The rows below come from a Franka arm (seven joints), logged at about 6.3 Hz.
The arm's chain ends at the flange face. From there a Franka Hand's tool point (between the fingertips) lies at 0.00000 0.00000 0.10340 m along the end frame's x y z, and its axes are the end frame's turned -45 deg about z.
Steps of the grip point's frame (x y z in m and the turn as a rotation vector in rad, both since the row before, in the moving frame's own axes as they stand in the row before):
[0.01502, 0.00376, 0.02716, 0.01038, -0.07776, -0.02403]
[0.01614, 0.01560, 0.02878, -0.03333, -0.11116, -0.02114]
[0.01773, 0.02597, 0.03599, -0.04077, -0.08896, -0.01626]
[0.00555, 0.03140, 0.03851, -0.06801, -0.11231, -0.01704]
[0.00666, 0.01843, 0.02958, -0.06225, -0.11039, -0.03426]
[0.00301, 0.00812, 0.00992, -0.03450, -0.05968, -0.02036]
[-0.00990, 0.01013, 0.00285, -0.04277, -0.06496, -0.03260]
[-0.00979, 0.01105, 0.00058, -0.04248, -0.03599, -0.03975]
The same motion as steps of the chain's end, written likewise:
[0.01966, -0.01296, 0.02748, -0.04764, -0.06232, -0.02403]
[0.02801, -0.01098, 0.02948, -0.10217, -0.05503, -0.02114]
[0.03434, -0.00367, 0.03648, -0.09173, -0.03408, -0.01626]
[0.02924, 0.00511, 0.03940, -0.12751, -0.03132, -0.01704]
[0.02104, -0.00432, 0.03041, -0.12207, -0.03404, -0.03426]
[0.00964, -0.00329, 0.01017, -0.06660, -0.01780, -0.02036]
[0.00165, 0.00627, 0.00316, -0.07618, -0.01569, -0.03260]
[0.00030, 0.00901, 0.00074, -0.05549, 0.00459, -0.03975]

